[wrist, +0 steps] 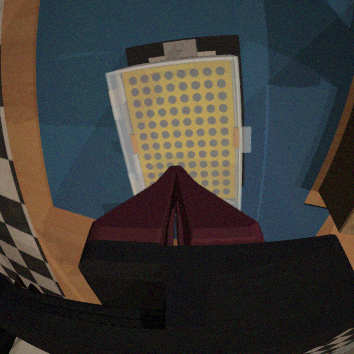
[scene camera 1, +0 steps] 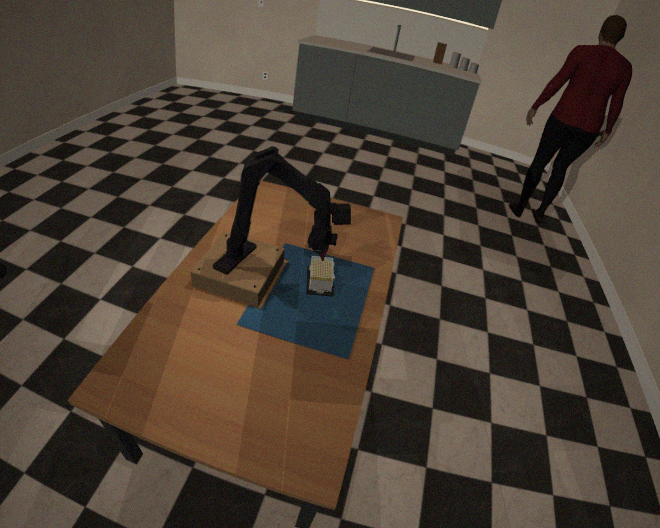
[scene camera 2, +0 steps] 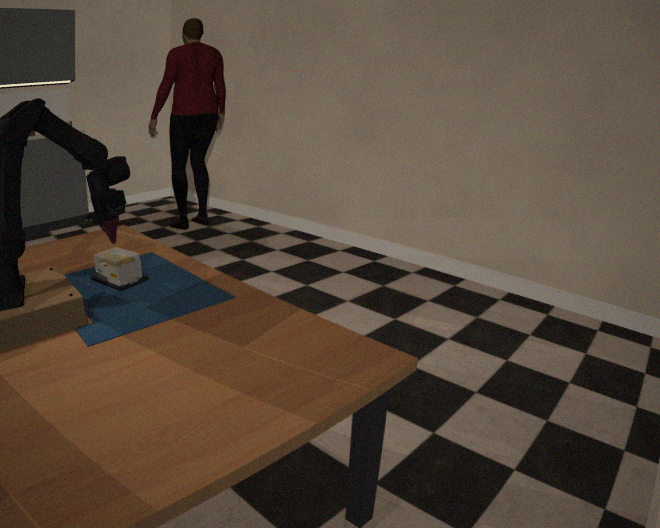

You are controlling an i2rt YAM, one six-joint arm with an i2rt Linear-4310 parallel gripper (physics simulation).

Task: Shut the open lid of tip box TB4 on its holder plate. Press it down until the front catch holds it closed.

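Frame: origin at the arm's base, x ahead, y left, z up, level; centimetres.
Where they show: gripper, fingertip midpoint: (wrist: 175, 174) (scene camera 1: 323, 260) (scene camera 2: 114, 243); arm's base, link origin: (scene camera 1: 235, 256) (scene camera 2: 11, 293).
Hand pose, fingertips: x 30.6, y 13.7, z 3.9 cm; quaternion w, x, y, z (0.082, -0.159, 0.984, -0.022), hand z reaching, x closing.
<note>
Each offset is from my fingertips to the top centre of the thing. "pt": to the spot under its first point. Level surfaces: height alone.
Tip box TB4 @(dy +0.0, dx +0.2, dz -3.1 cm) (scene camera 1: 320, 284) (scene camera 2: 122, 273) is a whitish box with a yellow tip rack. It sits on its dark holder plate @(pt dy -5.3, dx +6.5, dz -10.2 cm) (scene camera 1: 328, 294) (scene camera 2: 122, 287) (wrist: 220, 46). Its clear lid @(pt dy -0.4, dx +0.4, dz -3.2 cm) (scene camera 1: 322, 267) (scene camera 2: 117, 255) (wrist: 182, 127) lies over the rack, down or nearly down; the rack looks pale through it. A small clear tab @(dy -2.1, dx -3.9, dz -4.4 cm) (wrist: 246, 139) sticks out at the right side in the wrist view. Whether the front catch holds cannot be told. My gripper (scene camera 1: 323, 257) (scene camera 2: 114, 241) (wrist: 175, 174) is shut and empty, its dark red fingertips above the lid's near end in the wrist view. The fingers hide that end.
The box stands on a blue mat @(dz -10.9 cm) (scene camera 1: 324, 330) (scene camera 2: 181, 300) (wrist: 75, 50) on the wooden table @(dz -11.2 cm) (scene camera 1: 220, 385) (scene camera 2: 220, 385). The arm's wooden base block (scene camera 1: 231, 283) (scene camera 2: 44, 322) stands beside the mat. A person in red (scene camera 1: 591, 88) (scene camera 2: 195, 79) stands well beyond the table.
</note>
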